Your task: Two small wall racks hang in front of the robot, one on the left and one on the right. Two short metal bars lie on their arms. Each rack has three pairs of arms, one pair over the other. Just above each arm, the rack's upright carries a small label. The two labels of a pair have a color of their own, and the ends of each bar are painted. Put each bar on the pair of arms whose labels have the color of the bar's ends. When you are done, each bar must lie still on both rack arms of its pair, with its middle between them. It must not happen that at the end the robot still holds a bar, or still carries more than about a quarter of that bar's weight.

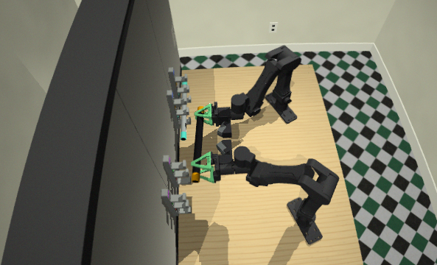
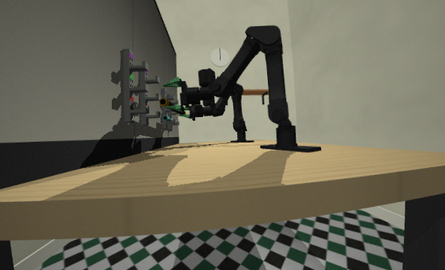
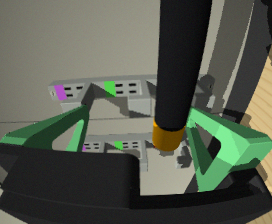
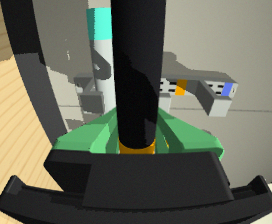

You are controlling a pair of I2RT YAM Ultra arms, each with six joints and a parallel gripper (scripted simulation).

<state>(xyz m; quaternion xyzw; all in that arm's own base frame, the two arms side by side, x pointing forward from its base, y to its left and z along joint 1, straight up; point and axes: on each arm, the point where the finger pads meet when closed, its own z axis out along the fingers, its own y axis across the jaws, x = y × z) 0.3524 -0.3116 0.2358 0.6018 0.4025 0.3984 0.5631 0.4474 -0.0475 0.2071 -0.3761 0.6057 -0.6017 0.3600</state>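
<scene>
Right now the pale bar is 6 cm ahead of my right hand, 7 cm to the right of it and 4 cm below it. From my right hand the other things lie so: black bar: 13 cm to the left.
The black bar is 130 mm to the right of my left hand, 30 mm below it and 10 mm behind it. Also, from my left hand: pale bar 330 mm to the right, 70 mm below, 50 mm ahead.
</scene>
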